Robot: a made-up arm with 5 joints. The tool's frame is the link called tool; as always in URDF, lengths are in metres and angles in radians. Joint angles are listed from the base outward.
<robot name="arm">
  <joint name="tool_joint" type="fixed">
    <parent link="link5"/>
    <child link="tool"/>
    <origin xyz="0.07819 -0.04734 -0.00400" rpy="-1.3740 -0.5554 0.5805"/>
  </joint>
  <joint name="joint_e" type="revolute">
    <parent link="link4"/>
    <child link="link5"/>
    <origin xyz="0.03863 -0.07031 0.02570" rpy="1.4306 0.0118 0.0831"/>
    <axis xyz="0 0 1"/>
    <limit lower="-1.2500" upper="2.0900"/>
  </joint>
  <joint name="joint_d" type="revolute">
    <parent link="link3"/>
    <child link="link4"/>
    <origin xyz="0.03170 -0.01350 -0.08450" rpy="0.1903 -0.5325 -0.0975"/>
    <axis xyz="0 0 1"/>
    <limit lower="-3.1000" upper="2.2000"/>
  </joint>
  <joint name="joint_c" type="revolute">
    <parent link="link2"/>
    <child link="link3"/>
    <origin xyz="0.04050 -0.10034 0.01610" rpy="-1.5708 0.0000 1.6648"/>
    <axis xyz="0 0 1"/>
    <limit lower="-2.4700" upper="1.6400"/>
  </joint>
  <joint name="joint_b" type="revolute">
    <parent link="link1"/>
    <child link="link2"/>
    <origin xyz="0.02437 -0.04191 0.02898" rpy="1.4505 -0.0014 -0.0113"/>
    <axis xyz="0 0 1"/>
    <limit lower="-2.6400" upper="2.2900"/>
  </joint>
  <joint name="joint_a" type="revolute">
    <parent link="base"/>
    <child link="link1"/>
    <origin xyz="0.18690 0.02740 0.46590" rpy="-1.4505 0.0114 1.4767"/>
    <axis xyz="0 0 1"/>
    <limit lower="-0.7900" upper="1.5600"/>
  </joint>
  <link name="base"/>
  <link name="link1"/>
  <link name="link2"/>
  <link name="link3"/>
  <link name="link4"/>
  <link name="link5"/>
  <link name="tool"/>
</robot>
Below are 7 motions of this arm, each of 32 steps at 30 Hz.
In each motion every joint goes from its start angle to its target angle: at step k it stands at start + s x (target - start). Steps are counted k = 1, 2, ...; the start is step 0. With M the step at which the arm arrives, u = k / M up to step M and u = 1 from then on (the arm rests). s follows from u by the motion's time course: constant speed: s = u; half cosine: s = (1 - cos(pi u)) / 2; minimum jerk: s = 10 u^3 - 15 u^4 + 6 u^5.
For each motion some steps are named. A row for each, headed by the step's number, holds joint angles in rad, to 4 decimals.
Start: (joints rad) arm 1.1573 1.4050 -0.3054 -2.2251 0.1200
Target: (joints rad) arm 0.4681 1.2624 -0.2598 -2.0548 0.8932
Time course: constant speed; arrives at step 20
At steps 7, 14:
7: 0.9161 1.3551 -0.2894 -2.1655 0.3906
14: 0.6749 1.3052 -0.2735 -2.1059 0.6612

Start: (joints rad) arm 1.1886 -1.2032 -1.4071 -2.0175 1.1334
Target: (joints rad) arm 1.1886 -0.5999 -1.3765 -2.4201 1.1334
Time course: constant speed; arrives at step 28
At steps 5, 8, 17, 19, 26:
5: 1.1886 -1.0955 -1.4016 -2.0894 1.1334
8: 1.1886 -1.0308 -1.3984 -2.1325 1.1334
17: 1.1886 -0.8369 -1.3885 -2.2619 1.1334
19: 1.1886 -0.7938 -1.3863 -2.2907 1.1334
26: 1.1886 -0.6430 -1.3787 -2.3913 1.1334

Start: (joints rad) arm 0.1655 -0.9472 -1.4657 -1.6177 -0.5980
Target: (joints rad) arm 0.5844 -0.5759 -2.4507 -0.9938 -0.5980
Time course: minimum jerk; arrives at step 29
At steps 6, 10, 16, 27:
6: 0.1920 -0.9237 -1.5281 -1.5782 -0.5980
10: 0.2607 -0.8628 -1.6895 -1.4760 -0.5980
16: 0.4153 -0.7258 -2.0530 -1.2457 -0.5980
27: 0.5832 -0.5770 -2.4478 -0.9956 -0.5980

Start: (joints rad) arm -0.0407 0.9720 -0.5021 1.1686 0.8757
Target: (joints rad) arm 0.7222 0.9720 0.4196 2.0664 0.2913
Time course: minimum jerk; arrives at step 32
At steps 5, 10, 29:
5: -0.0180 0.9720 -0.4747 1.1953 0.8583
10: 0.0966 0.9720 -0.3362 1.3302 0.7705
29: 0.7168 0.9720 0.4130 2.0600 0.2955

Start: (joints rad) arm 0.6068 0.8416 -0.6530 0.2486 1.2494
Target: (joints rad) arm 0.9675 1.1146 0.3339 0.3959 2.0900
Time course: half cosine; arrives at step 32
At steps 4, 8, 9, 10, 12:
4: 0.6205 0.8520 -0.6154 0.2542 1.2814
8: 0.6596 0.8816 -0.5085 0.2702 1.3725
9: 0.6727 0.8915 -0.4726 0.2755 1.4031
10: 0.6870 0.9023 -0.4337 0.2813 1.4362
12: 0.7181 0.9259 -0.3484 0.2941 1.5089

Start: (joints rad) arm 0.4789 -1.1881 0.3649 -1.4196 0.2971
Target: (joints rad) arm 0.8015 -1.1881 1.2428 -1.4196 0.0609
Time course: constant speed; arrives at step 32
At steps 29, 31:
29: 0.7713 -1.1881 1.1605 -1.4196 0.0830
31: 0.7914 -1.1881 1.2154 -1.4196 0.0683

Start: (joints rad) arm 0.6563 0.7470 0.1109 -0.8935 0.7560
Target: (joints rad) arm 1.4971 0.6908 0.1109 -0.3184 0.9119
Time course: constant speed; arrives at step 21
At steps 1, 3, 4, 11, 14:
1: 0.6963 0.7443 0.1109 -0.8661 0.7634
3: 0.7764 0.7390 0.1109 -0.8113 0.7783
4: 0.8165 0.7363 0.1109 -0.7840 0.7857
11: 1.0967 0.7176 0.1109 -0.5923 0.8377
14: 1.2168 0.7095 0.1109 -0.5101 0.8599

